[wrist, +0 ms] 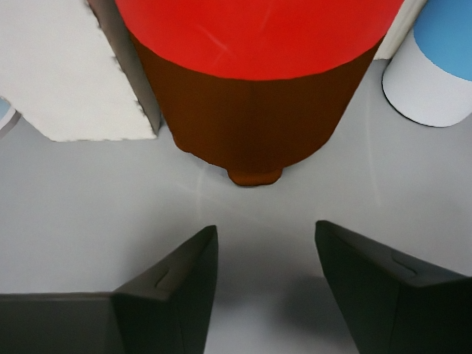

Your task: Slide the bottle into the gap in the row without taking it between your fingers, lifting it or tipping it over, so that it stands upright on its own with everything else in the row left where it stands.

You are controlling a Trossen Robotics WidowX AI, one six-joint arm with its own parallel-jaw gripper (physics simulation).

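Places are measured from the arm's base along level axes (x back, y left, z down), in millimetres.
Where they show: gripper, between the fingertips: (266, 233).
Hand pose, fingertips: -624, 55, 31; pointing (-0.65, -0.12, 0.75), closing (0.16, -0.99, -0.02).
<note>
Things, the pixels of their centre, and the offset from my fingertips, as dx, dy, dz. "spot": a spot on its surface instead. Level surfaces: height alone.
- bottle, a spot on its surface: (257, 115) spot: -37, -4, -28
- white box, a spot on its surface: (75, 75) spot: -92, +74, -11
- blue cylinder, a spot on its surface: (430, 80) spot: -70, -120, +14
- blue object, a spot on its surface: (6, 114) spot: -129, +155, +43
- grey surface, height of its surface: dz +49
The bottle (257, 115), brown with a wide red band, stands upright at the top middle of the wrist view; its upper part is cut off by the frame. A white box (75, 75) stands close along its left side; whether they touch I cannot tell. A white and blue cylinder (430, 80) stands to its right, with a space between them at the base. My gripper (266, 233) is partly open with nothing between its fingers. Both fingertips are apart from the bottle, on the near side of its base.
A pale upright object (397, 35) shows behind, between the bottle and the cylinder. Part of another rounded white and blue object (6, 114) shows at the left edge, beside the box. All stand on a grey surface (100, 210).
</note>
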